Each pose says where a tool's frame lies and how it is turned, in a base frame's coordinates. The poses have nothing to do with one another.
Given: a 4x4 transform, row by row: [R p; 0 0 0 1], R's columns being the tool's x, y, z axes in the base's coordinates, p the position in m. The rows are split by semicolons.
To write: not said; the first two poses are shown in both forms.
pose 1, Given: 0.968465 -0.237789 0.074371 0.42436; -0.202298 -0.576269 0.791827 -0.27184; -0.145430 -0.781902 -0.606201 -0.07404; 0 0 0 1
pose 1, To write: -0.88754 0.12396 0.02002 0.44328 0.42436 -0.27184 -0.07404
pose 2, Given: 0.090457 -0.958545 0.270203 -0.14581; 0.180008 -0.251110 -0.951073 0.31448; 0.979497 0.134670 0.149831 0.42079; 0 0 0 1
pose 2, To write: 0.54583 -0.35658 0.57238 0.49729 -0.14581 0.31448 0.42079
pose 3, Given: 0.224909 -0.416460 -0.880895 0.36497; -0.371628 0.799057 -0.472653 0.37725; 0.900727 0.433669 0.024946 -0.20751; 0 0 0 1
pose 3, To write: 0.31659 -0.62233 0.01566 0.71570 0.36497 0.37725 -0.20751
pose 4, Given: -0.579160 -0.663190 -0.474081 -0.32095; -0.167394 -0.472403 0.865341 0.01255; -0.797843 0.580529 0.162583 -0.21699; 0 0 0 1
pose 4, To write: -0.42739 0.48584 0.74400 0.16660 -0.32095 0.01255 -0.21699
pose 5, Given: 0.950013 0.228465 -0.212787 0.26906; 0.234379 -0.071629 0.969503 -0.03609; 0.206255 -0.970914 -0.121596 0.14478; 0 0 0 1
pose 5, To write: -0.73199 -0.15808 0.00223 0.66272 0.26906 -0.03609 0.14478
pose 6, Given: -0.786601 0.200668 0.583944 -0.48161; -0.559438 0.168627 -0.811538 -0.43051; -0.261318 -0.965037 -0.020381 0.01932; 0 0 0 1
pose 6, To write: -0.12763 0.70278 -0.63198 0.30068 -0.48161 -0.43051 0.01932
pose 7, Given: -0.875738 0.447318 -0.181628 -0.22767; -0.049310 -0.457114 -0.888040 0.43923; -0.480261 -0.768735 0.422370 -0.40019; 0 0 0 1
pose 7, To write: 0.19938 0.49906 -0.82994 0.14960 -0.22767 0.43923 -0.40019
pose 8, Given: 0.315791 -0.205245 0.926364 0.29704; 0.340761 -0.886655 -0.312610 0.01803; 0.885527 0.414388 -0.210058 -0.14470; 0 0 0 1
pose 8, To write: 0.77661 0.04362 0.58327 0.23403 0.29704 0.01803 -0.14470
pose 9, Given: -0.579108 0.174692 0.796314 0.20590; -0.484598 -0.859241 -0.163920 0.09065; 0.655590 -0.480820 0.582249 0.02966; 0 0 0 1
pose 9, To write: -0.41770 0.18548 -0.86899 0.18967 0.20590 0.09065 0.02966
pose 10, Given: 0.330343 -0.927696 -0.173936 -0.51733; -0.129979 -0.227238 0.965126 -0.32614; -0.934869 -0.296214 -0.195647 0.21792; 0 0 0 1
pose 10, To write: -0.66205 0.39940 0.41870 0.47630 -0.51733 -0.32614 0.21792
